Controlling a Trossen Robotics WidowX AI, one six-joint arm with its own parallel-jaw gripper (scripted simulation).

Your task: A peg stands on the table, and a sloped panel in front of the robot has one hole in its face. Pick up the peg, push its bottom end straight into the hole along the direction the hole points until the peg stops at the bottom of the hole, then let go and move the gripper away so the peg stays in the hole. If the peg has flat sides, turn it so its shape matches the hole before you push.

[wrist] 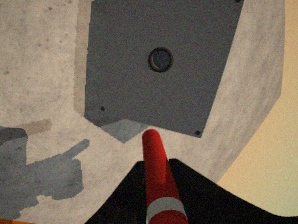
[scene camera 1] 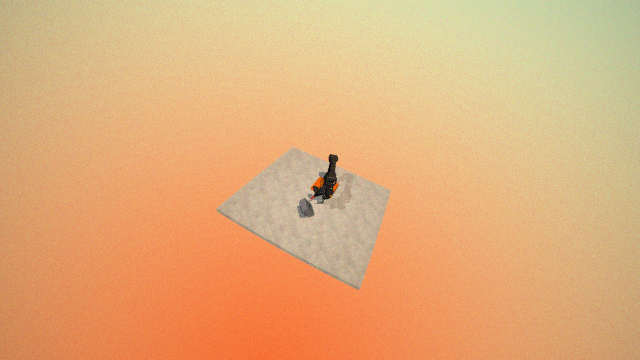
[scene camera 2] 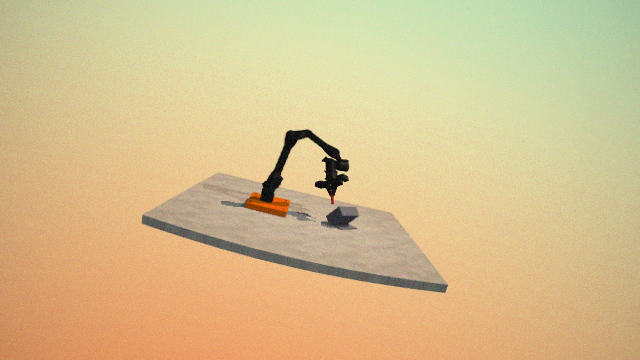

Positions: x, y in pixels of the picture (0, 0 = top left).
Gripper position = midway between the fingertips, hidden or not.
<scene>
My gripper (wrist: 156, 166) carries a round red peg.
</scene>
